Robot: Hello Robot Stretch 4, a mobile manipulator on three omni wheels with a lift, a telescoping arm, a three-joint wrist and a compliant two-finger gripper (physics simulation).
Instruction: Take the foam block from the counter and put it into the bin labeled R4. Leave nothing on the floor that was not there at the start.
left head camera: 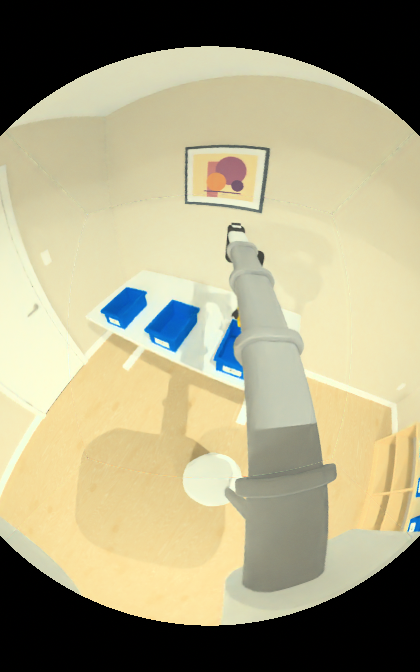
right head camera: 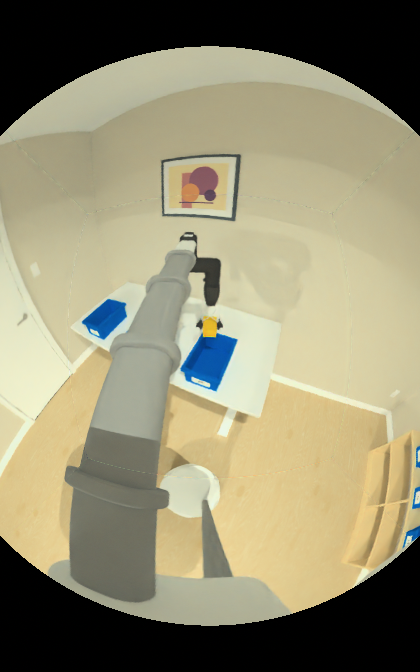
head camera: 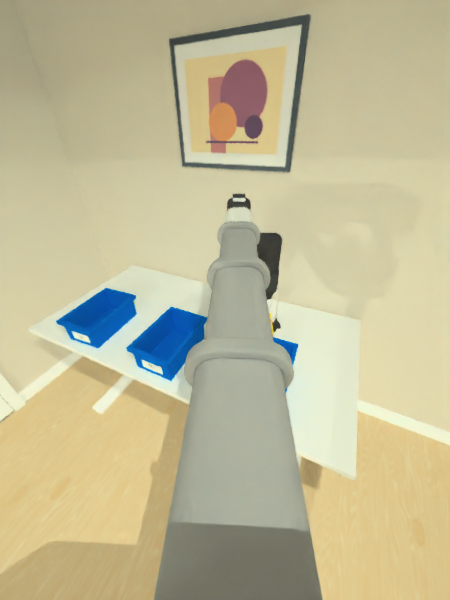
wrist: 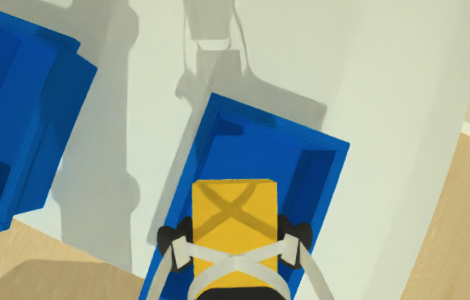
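Observation:
The yellow foam block is held between the black fingertips of my gripper, which is shut on it. In the wrist view the block lies over the inside of the rightmost blue bin and hides part of it. In the right head view the block is at the bin's far end, above the rim. A sliver of the block shows beside the arm in the head and left head views. The bin's white front label is too small to read.
Two more blue bins stand to the left on the white counter. My arm covers the middle of the head view. A white round object is low near the arm. A wooden shelf unit stands at the right.

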